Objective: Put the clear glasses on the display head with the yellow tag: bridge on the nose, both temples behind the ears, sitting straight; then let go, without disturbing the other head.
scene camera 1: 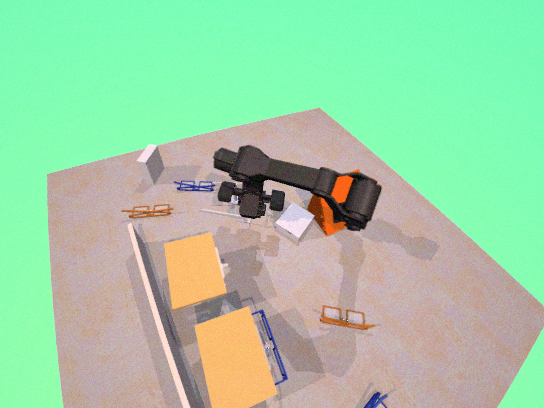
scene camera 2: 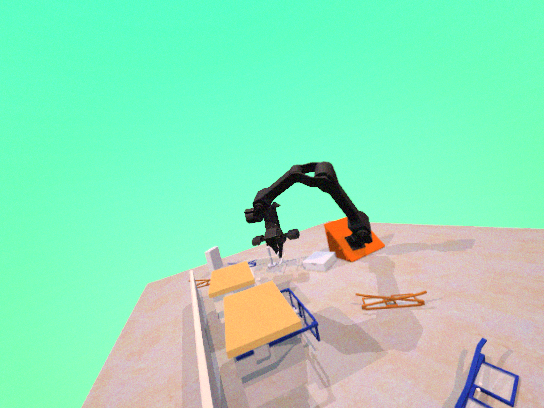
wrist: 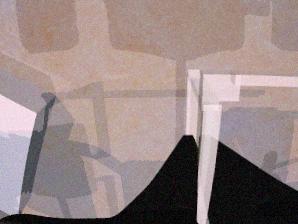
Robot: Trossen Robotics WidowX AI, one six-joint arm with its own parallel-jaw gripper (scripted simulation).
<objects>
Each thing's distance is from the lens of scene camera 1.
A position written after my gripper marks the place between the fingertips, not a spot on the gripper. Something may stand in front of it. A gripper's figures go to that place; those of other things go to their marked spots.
my gripper (scene camera 1: 250,212): 74 cm
white block (scene camera 1: 150,163): 89 cm
white block (scene camera 1: 295,220): 78 cm
display head (scene camera 1: 195,274): 60 cm
</objects>
